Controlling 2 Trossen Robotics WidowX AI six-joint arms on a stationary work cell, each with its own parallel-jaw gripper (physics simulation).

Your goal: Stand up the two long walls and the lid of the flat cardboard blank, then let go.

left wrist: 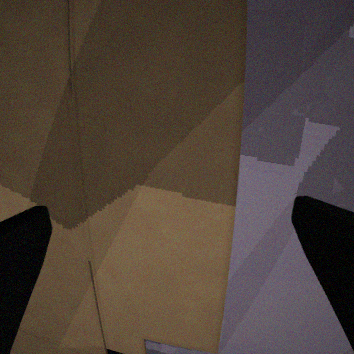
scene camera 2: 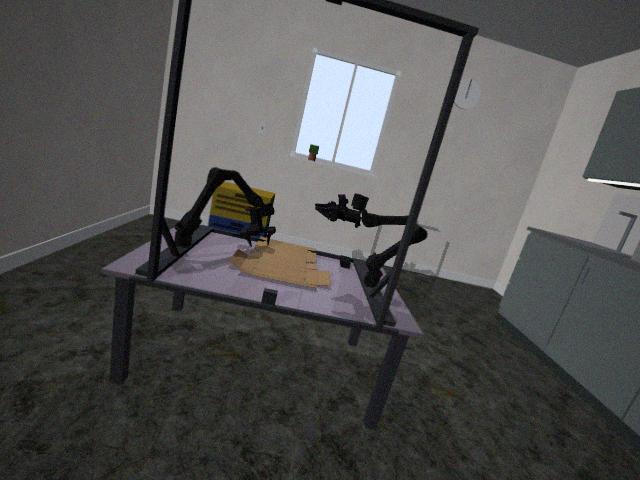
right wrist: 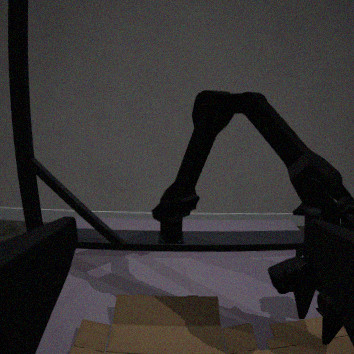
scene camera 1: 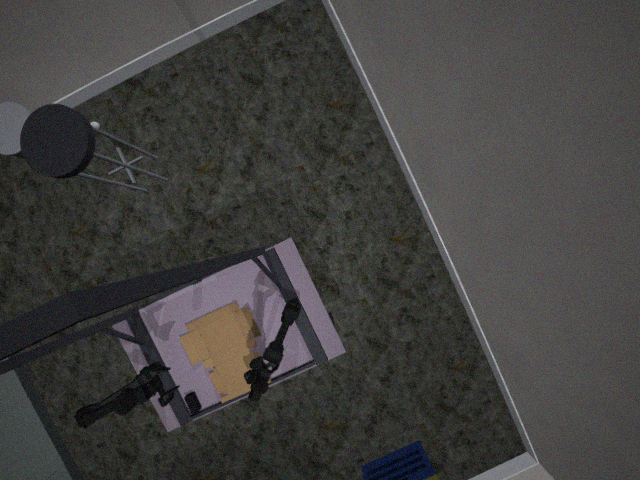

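Pixels of known places: left gripper, between the fingertips: (left wrist: 172,213) (scene camera 2: 259,246) (right wrist: 312,330); right gripper, between the fingertips: (scene camera 2: 315,206) (right wrist: 194,231) (scene camera 1: 174,377); left arm's base, origin of its link: (scene camera 2: 181,244) (right wrist: 170,237) (scene camera 1: 293,304); right arm's base, origin of its link: (scene camera 2: 370,285).
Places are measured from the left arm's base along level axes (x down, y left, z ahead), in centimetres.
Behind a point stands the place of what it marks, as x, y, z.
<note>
The tan cardboard blank (scene camera 1: 222,341) @[1.8, 2.6, 49.0] (scene camera 2: 286,263) @[1.5, 9.3, 49.3] (left wrist: 185,280) @[-0.4, 26.5, 32.5] (right wrist: 160,335) @[1.4, -1.8, 31.8] lies on the pale table, its panels and flaps spread out and apparently flat, partly in shadow. My left gripper (scene camera 2: 258,242) @[0.6, 24.4, 33.2] (left wrist: 172,213) @[0.6, 24.4, 33.2] (right wrist: 312,330) @[0.6, 24.4, 33.2] is open and empty, pointing down low over the blank's far left part in scene camera 2. In the left wrist view a panel's straight outer edge runs between its fingers, with a crease nearer the left finger. Whether the fingertips touch the blank is unclear. My right gripper (scene camera 1: 173,378) @[-31.5, 0.1, 56.3] (scene camera 2: 316,206) @[-31.5, 0.1, 56.3] (right wrist: 194,231) @[-31.5, 0.1, 56.3] is open, empty and level, high above the table.
A dark frame with posts (scene camera 2: 439,139) @[-68.0, -38.0, 88.6] surrounds the table (scene camera 1: 320,320) @[1.9, 16.0, -9.7] (scene camera 2: 405,317) @[1.9, -24.5, 102.7]. A small black block (scene camera 1: 192,401) @[-1.6, 27.1, 80.0] (scene camera 2: 344,261) @[-1.6, 23.4, 80.2] sits at the table's far edge, another black block (scene camera 2: 269,296) @[-1.9, -38.0, 45.7] at the near edge. A yellow and blue box (scene camera 2: 242,206) stands behind.
</note>
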